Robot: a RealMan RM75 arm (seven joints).
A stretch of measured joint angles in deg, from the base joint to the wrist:
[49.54, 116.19, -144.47, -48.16, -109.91, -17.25, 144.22]
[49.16, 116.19, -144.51, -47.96, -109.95, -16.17, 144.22]
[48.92, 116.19, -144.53, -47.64, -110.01, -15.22, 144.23]
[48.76, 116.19, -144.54, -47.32, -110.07, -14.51, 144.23]
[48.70, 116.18, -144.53, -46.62, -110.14, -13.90, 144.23]
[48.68, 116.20, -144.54, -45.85, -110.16, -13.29, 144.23]
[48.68, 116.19, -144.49, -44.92, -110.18, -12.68, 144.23]
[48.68, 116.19, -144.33, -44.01, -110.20, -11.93, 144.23]
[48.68, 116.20, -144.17, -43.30, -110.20, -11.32, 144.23]
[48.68, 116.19, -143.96, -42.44, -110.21, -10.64, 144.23]
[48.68, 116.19, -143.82, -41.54, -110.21, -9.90, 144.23]
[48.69, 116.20, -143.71, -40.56, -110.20, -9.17, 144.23]
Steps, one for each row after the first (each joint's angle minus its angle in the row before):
[-0.38, 0.00, -0.04, 0.20, -0.04, 1.08, 0.00]
[-0.24, 0.00, -0.02, 0.32, -0.06, 0.95, 0.01]
[-0.16, 0.00, -0.01, 0.32, -0.06, 0.71, 0.00]
[-0.06, -0.01, 0.01, 0.70, -0.07, 0.61, 0.00]
[-0.02, 0.02, -0.01, 0.77, -0.02, 0.61, 0.00]
[0.00, -0.01, 0.05, 0.93, -0.02, 0.61, 0.00]
[0.00, 0.00, 0.16, 0.91, -0.02, 0.75, 0.00]
[0.00, 0.01, 0.16, 0.71, 0.00, 0.61, 0.00]
[0.00, -0.01, 0.21, 0.86, -0.01, 0.68, 0.00]
[0.00, 0.00, 0.14, 0.90, 0.00, 0.74, 0.00]
[0.01, 0.01, 0.11, 0.98, 0.01, 0.73, 0.00]

